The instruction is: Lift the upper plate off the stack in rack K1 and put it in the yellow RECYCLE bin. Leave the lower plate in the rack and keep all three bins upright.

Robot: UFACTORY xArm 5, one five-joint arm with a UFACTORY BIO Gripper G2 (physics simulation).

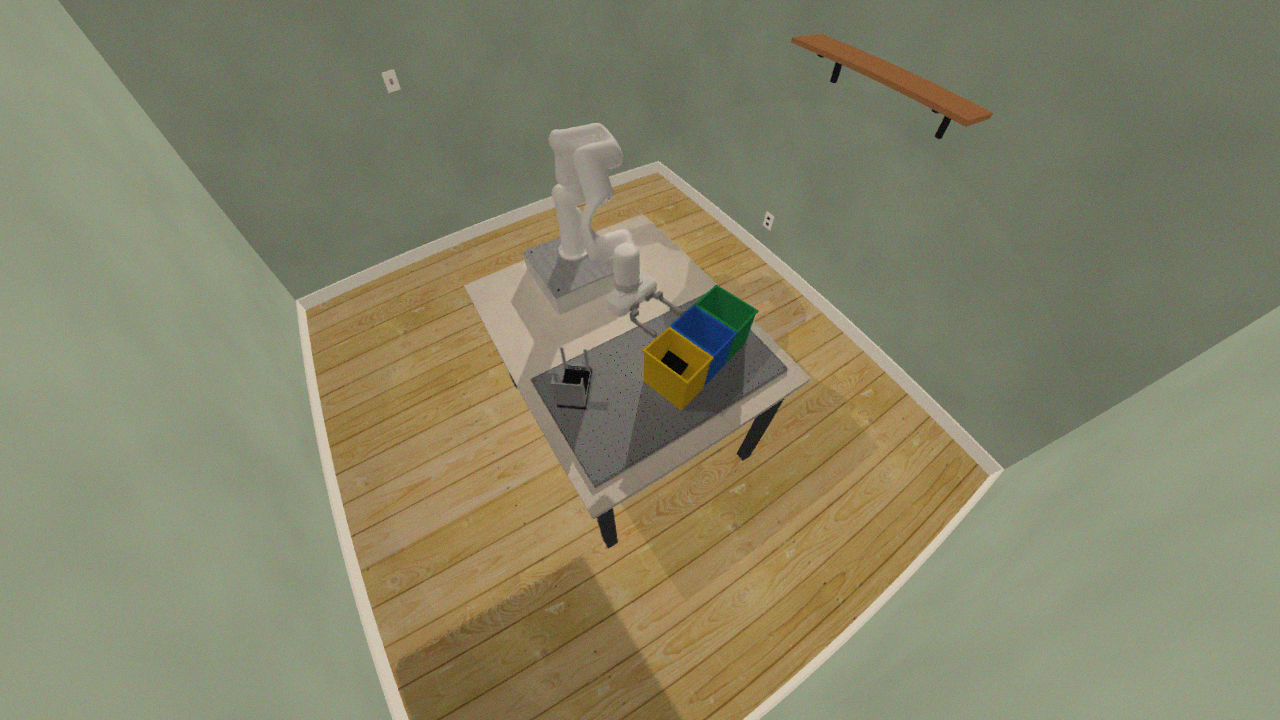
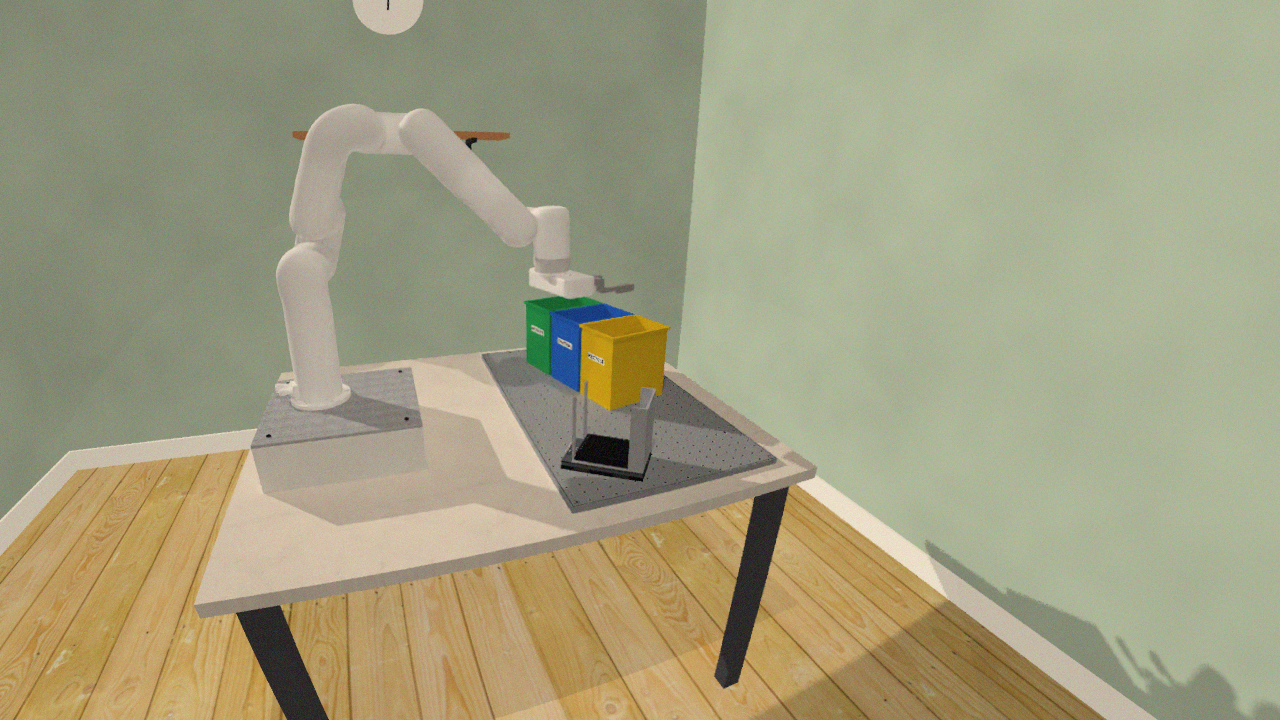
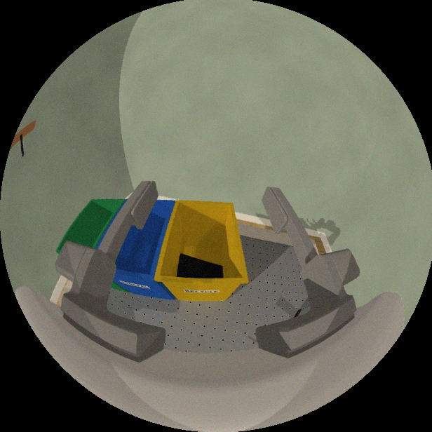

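Where they show: hand, tool point: (image 1: 663,321) (image 2: 608,284); arm's base, link origin: (image 1: 574,250) (image 2: 321,398).
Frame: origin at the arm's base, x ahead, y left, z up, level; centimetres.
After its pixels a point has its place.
Note:
A black plate (image 1: 674,361) {x 66.1, y 2.9, z -1.7 cm} (image 3: 200,266) lies low inside the upright yellow RECYCLE bin (image 1: 675,385) {x 76.1, y -4.4, z 3.0 cm} (image 2: 623,374) {x 66.9, y -6.9, z -0.1 cm} (image 3: 200,284); its lower part is hidden by the bin wall. Another black plate (image 1: 577,376) {x 51.7, y -26.6, z -5.2 cm} (image 2: 604,450) {x 52.5, y -29.2, z -5.4 cm} lies at the bottom of the grey rack (image 1: 570,392) {x 60.0, y -32.9, z 1.7 cm} (image 2: 641,438) {x 56.1, y -36.8, z 0.5 cm}, near the side end of the board. My gripper (image 1: 668,322) {x 64.2, y -1.9, z 20.4 cm} (image 2: 631,287) (image 3: 210,206) is open and empty, with its fingers apart. It hangs above rim height, near the yellow and blue bins, clear of the plate in the yellow bin.
The blue bin (image 1: 716,333) {x 67.4, y 18.9, z 4.0 cm} (image 2: 565,360) {x 58.7, y 10.2, z -1.8 cm} (image 3: 145,250) and green bin (image 1: 741,333) {x 71.9, y 26.4, z 3.8 cm} (image 2: 537,344) {x 55.1, y 23.4, z -1.5 cm} (image 3: 85,230) stand upright in a row beside the yellow one on the perforated board (image 1: 617,438) {x 77.0, y -26.5, z -8.5 cm} (image 2: 707,438) {x 77.7, y -27.7, z -8.5 cm} (image 3: 225,320). The rack's thin upright posts stand apart from the bins.

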